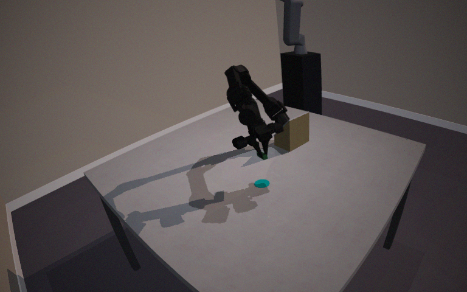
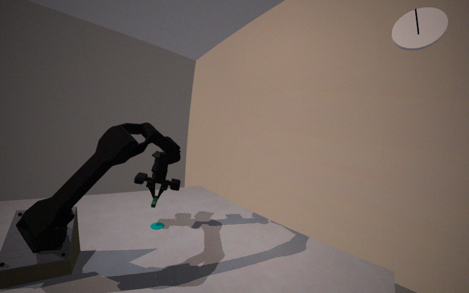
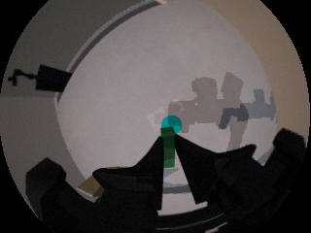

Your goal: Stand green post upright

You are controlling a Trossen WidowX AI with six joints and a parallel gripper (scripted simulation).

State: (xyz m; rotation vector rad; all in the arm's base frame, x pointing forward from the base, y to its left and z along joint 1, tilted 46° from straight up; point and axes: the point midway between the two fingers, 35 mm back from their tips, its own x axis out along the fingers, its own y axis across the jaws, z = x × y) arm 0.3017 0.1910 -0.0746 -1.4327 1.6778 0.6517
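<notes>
Now: the cyan circle 10 mm ahead of my gripper tip, 10 mm to the right of it and 130 mm below it. Round my gripper tip: green post: 10 mm behind, 20 mm to the right, 10 mm below.
</notes>
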